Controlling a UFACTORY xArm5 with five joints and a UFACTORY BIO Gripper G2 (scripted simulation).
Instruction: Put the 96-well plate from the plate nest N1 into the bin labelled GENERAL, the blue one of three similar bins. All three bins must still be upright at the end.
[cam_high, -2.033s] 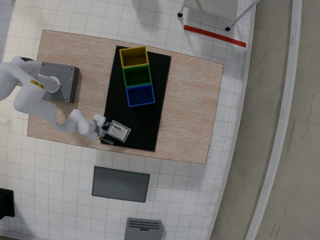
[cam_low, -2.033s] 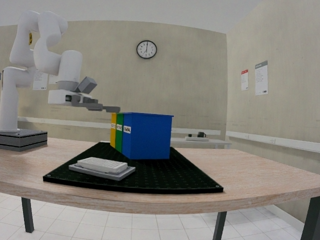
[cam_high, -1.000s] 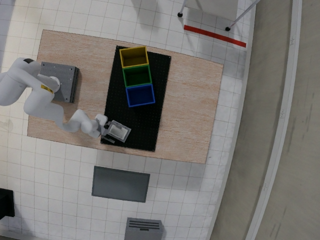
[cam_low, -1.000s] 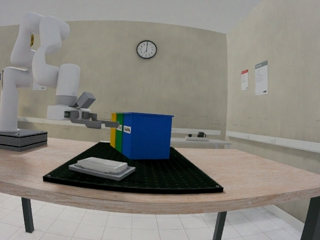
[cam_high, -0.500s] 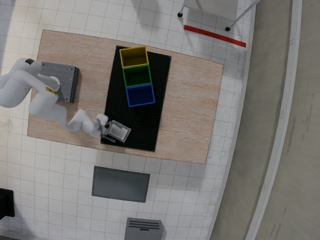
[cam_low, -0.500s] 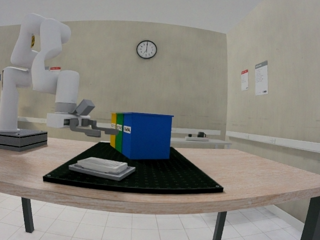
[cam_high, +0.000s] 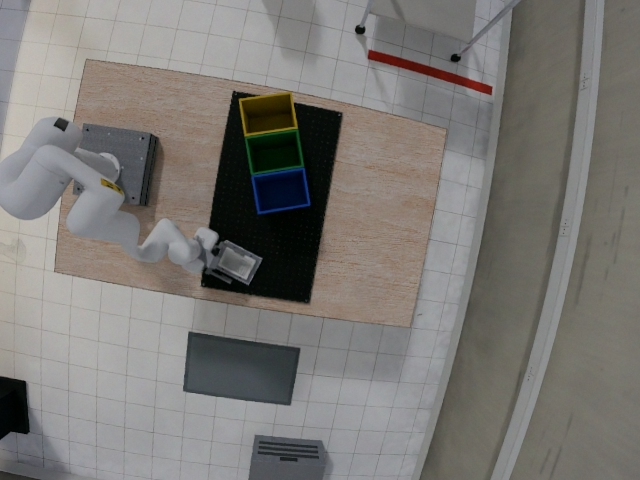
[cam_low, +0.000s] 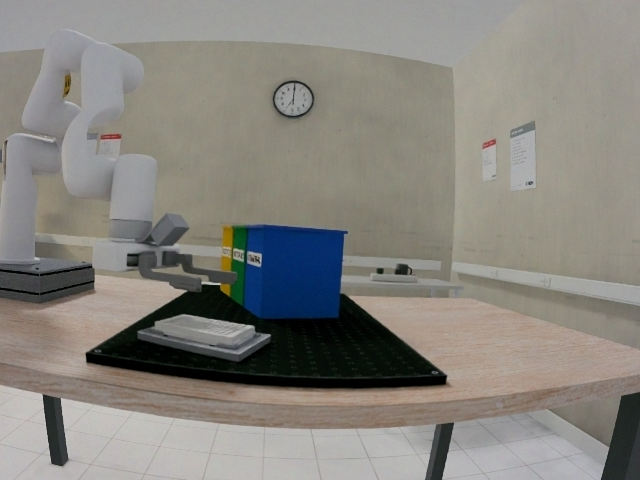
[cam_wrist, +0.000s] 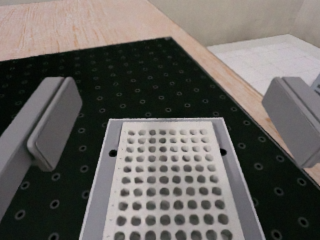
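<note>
Now: the white 96-well plate 70 mm below my hand. The rest, counted from my hand: grey plate nest N1: 90 mm below; then green bin: 110 mm ahead, 410 mm to the left; then blue general bin: 150 mm ahead, 290 mm to the left.
</note>
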